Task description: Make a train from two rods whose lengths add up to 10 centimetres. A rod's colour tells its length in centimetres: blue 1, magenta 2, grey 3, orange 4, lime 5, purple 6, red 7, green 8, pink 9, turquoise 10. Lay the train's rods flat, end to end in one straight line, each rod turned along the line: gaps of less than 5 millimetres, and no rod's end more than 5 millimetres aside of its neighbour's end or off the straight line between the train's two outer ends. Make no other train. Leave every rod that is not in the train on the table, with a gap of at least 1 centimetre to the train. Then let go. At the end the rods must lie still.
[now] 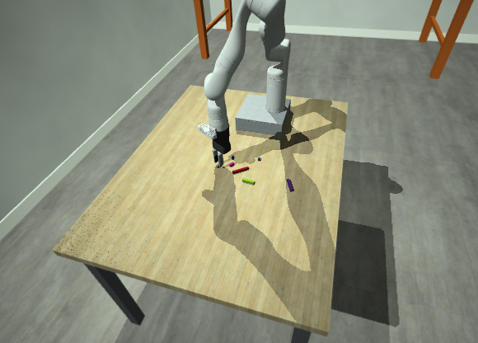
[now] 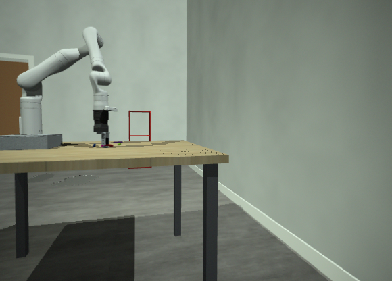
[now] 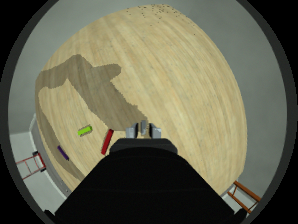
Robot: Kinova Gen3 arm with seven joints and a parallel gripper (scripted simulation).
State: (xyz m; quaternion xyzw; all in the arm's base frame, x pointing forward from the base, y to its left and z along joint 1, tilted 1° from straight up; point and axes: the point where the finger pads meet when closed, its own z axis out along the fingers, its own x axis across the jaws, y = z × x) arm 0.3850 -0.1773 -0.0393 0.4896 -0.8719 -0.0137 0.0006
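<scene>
My hand is 30 mm above the grey rod. Also, from my hand: lime rod: 140 mm to the left, 70 mm ahead, 30 mm below; then magenta rod: 50 mm to the left, 30 mm below, 20 mm behind; then red rod: 100 mm to the left, 30 mm below, 10 mm ahead.
</scene>
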